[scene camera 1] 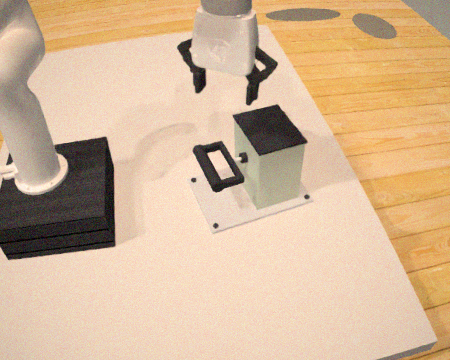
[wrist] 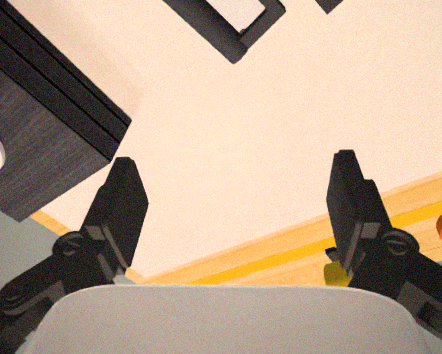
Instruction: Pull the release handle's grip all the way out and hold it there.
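Observation:
The release handle's grip (scene camera 1: 207,169) (wrist: 215,30) is a black rectangular loop with one thick bar. It stands out from the side of a pale green box (scene camera 1: 280,177) with a black top, joined by a thin pale rod (scene camera 1: 239,158) at a black collar. The box stands on a light base plate (scene camera 1: 230,215) with dark bolts. Part of the grip shows at the wrist view's top edge. My gripper (scene camera 1: 224,97) (wrist: 233,177) is open and empty, above the table and behind the grip in the scene view, touching nothing.
The arm's black pedestal (scene camera 1: 55,200) (wrist: 50,120) stands left of the handle on the pale table (scene camera 1: 200,300) (wrist: 225,115). Wooden floor (scene camera 1: 375,150) lies beyond the table's edge, with grey discs (scene camera 1: 302,14) at the back. A yellow object (wrist: 336,275) shows beside a finger in the wrist view.

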